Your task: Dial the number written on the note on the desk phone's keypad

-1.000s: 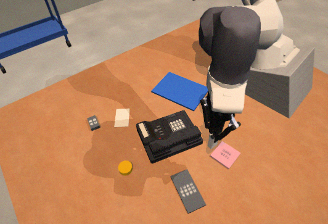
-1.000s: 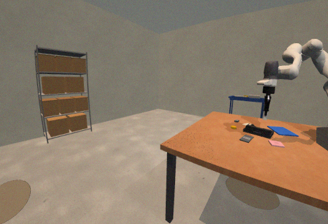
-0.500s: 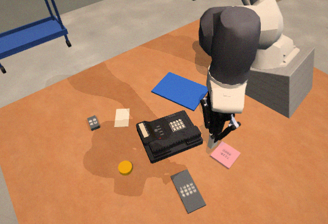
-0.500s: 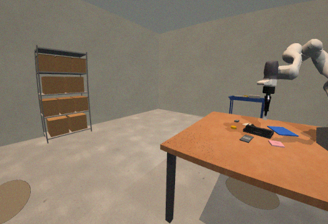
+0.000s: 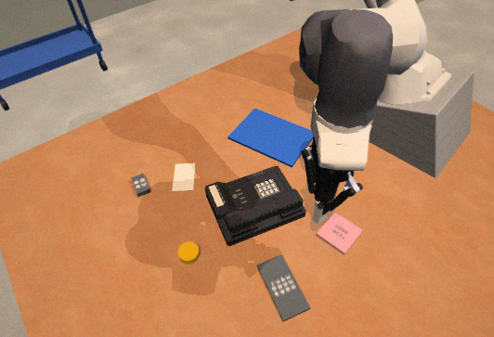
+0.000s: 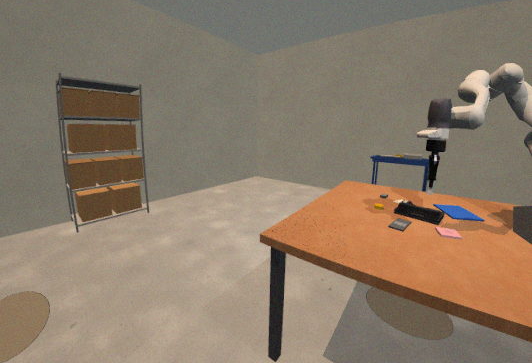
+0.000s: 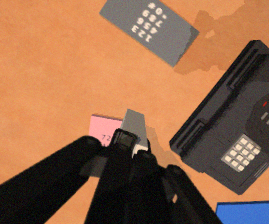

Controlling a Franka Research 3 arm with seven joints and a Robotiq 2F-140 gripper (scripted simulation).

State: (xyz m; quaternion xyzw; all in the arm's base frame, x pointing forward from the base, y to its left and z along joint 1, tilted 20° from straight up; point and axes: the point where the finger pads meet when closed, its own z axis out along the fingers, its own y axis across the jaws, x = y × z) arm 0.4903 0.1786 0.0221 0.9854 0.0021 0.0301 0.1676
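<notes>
My gripper is now 20 mm short of the handset, 150 mm to the left of it and 160 mm above it. Also, from my hand: yellow disc: 230 mm ahead, 190 mm to the right, 200 mm below; then blue pad: 190 mm behind, 370 mm to the right, 200 mm below; then grey keypad slab: 100 mm ahead, 10 mm to the left, 200 mm below.
</notes>
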